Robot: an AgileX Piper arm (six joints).
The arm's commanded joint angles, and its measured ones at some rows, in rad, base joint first. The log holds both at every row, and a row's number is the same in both.
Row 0, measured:
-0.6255, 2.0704, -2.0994, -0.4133, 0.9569, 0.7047
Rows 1 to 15, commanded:
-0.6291, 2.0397, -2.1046, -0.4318, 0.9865, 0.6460
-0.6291, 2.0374, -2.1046, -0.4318, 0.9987, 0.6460
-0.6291, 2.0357, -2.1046, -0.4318, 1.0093, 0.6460
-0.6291, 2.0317, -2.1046, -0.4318, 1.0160, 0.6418
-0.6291, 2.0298, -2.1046, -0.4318, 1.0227, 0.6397
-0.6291, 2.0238, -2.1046, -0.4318, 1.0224, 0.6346
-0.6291, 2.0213, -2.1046, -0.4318, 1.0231, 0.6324
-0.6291, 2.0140, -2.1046, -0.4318, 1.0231, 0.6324
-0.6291, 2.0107, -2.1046, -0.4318, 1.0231, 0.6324
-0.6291, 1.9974, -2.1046, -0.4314, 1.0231, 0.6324
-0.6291, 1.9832, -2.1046, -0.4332, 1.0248, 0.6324
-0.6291, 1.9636, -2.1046, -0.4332, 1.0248, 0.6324
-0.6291, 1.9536, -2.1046, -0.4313, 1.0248, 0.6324
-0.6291, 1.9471, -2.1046, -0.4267, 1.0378, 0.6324
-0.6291, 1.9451, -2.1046, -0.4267, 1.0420, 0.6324
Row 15, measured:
-0.6255, 1.9818, -2.0994, -0.3901, 1.0381, 0.6409
